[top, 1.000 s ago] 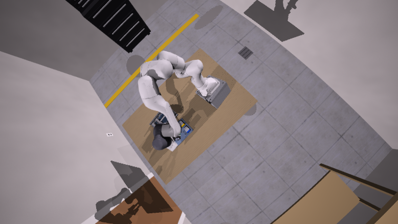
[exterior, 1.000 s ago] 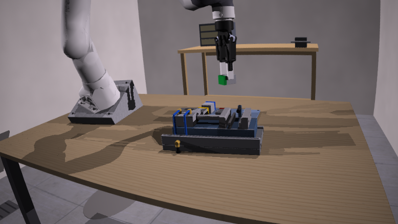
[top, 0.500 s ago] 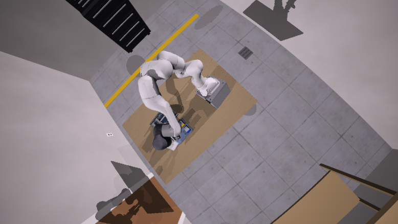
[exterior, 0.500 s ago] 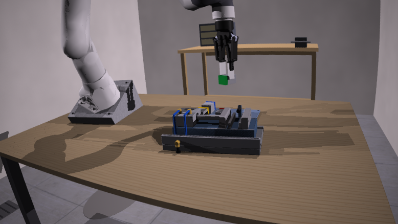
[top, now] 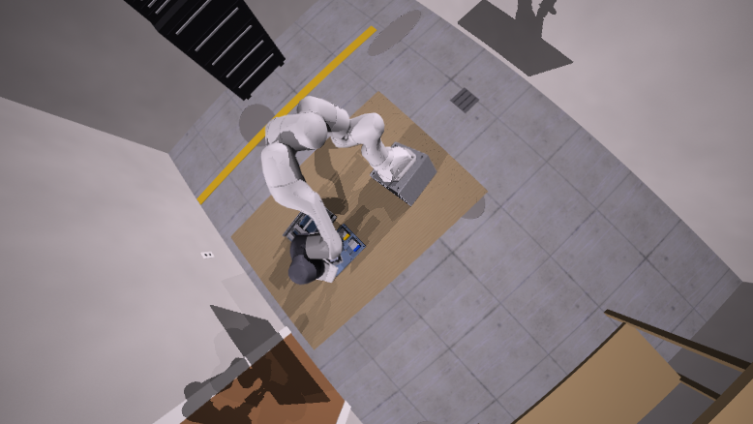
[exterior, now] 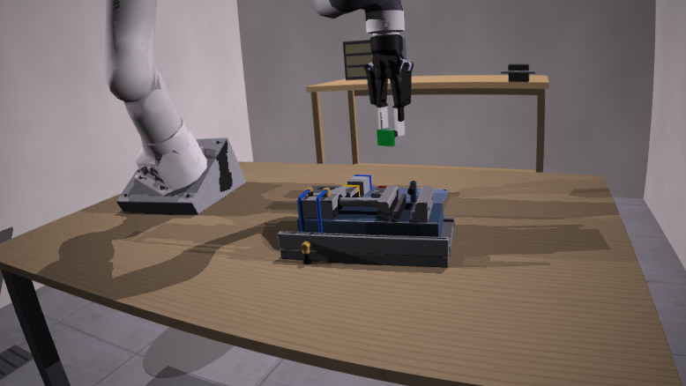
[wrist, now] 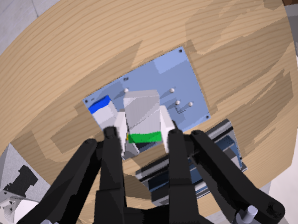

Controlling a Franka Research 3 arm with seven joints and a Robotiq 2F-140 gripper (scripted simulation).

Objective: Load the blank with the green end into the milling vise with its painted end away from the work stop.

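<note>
My gripper is now 40 mm above the green-ended blank. Also, from my hand: blue-ended blank: 90 mm behind, 10 mm to the right, 160 mm below; red-ended blank: 10 mm ahead, 90 mm to the right, 160 mm below; blue infeed plate: 50 mm to the right, 180 mm below.
</note>
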